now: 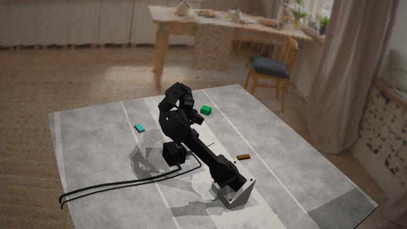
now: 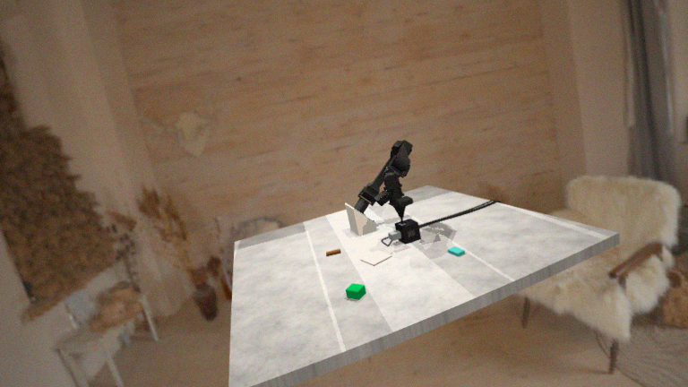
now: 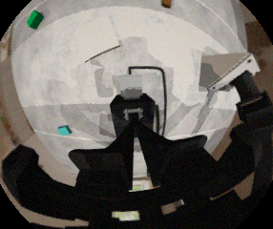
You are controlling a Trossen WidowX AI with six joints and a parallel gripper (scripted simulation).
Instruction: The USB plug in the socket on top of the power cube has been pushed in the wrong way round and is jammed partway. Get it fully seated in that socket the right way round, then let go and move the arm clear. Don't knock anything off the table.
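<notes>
My gripper tip is 20 mm above the dark USB plug. From my gripper tip the other things lie so: brown block: 290 mm to the right, 130 mm behind, 100 mm below; teal block: 260 mm ahead, 100 mm below, 60 mm to the left; white card: 180 mm to the right, 100 mm below, 70 mm ahead.
</notes>
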